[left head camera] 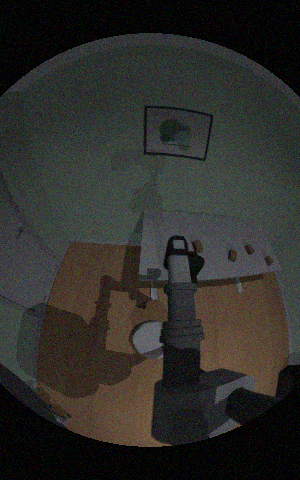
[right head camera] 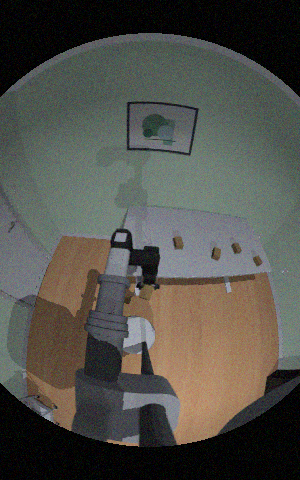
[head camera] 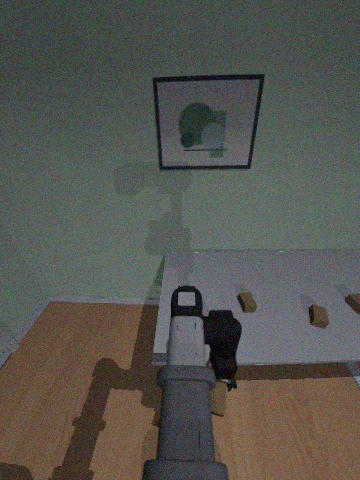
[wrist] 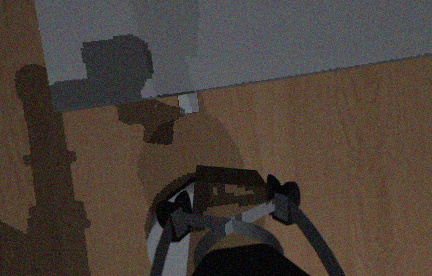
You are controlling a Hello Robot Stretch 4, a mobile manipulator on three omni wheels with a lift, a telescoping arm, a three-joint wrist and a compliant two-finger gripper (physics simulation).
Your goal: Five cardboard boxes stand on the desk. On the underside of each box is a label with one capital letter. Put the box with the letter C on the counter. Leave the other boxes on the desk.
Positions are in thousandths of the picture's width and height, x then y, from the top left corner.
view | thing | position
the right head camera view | grey desk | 668,482
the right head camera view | framed picture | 502,261
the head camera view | gripper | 599,807
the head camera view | grey desk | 790,593
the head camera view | framed picture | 565,255
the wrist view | gripper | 524,719
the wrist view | grey desk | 214,223
